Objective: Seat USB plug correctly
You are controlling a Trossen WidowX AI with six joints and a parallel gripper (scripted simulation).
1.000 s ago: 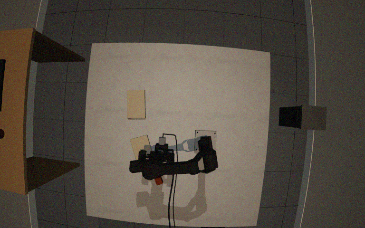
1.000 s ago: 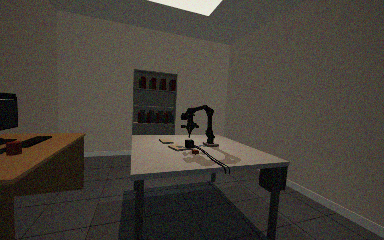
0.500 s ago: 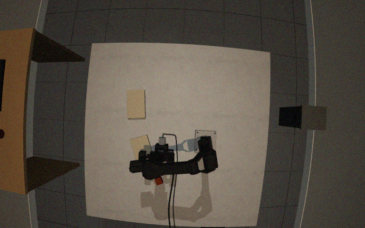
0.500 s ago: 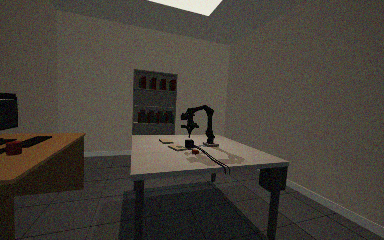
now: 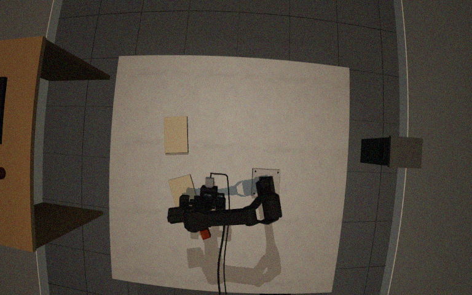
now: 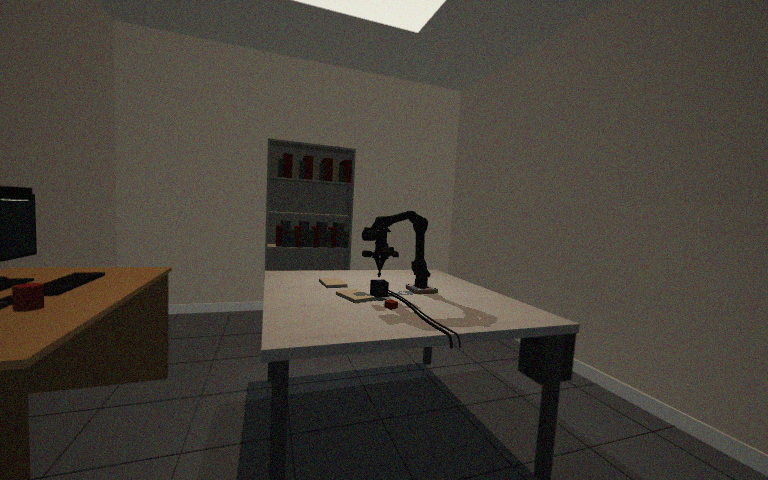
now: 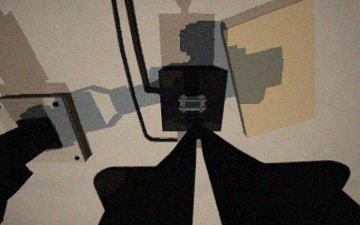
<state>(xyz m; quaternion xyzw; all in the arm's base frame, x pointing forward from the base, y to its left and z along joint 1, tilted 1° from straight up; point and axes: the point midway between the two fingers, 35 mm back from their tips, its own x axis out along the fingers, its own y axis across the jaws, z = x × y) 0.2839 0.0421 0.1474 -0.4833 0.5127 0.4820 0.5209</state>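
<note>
Now: gripper tip 6 cm above the metal socket. The rest, counted from my gripper tip: small red block 3 cm ahead, 22 cm to the left, 12 cm below.
</note>
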